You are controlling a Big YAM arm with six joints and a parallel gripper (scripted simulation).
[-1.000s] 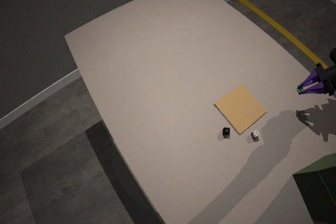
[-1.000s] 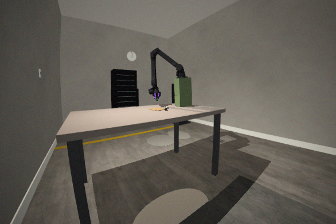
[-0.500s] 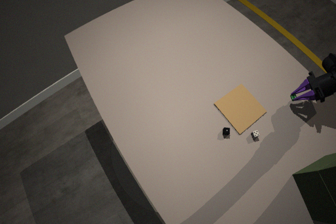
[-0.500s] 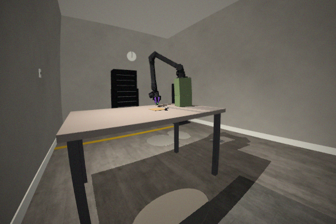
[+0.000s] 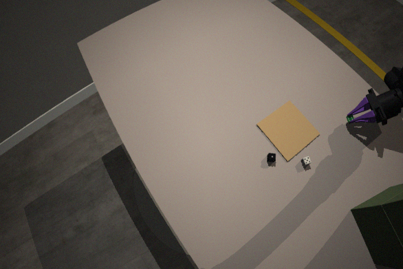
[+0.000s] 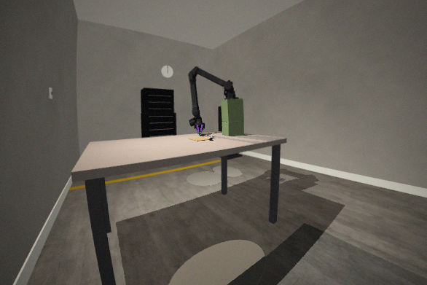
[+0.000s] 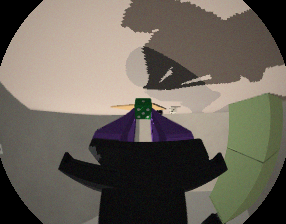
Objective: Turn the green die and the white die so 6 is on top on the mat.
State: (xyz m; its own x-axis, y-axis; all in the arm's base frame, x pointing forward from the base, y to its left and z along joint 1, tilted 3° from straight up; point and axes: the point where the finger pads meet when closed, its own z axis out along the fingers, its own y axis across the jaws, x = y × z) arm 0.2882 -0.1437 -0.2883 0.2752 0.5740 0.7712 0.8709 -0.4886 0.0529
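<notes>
My gripper is now 10 mm above the green die. From my hand the other things lie so: black die (270 mm to the left, 80 mm ahead, 30 mm below); then tan mat (170 mm to the left, 110 mm ahead, 30 mm below); then white die (200 mm to the left, 30 mm below).
</notes>
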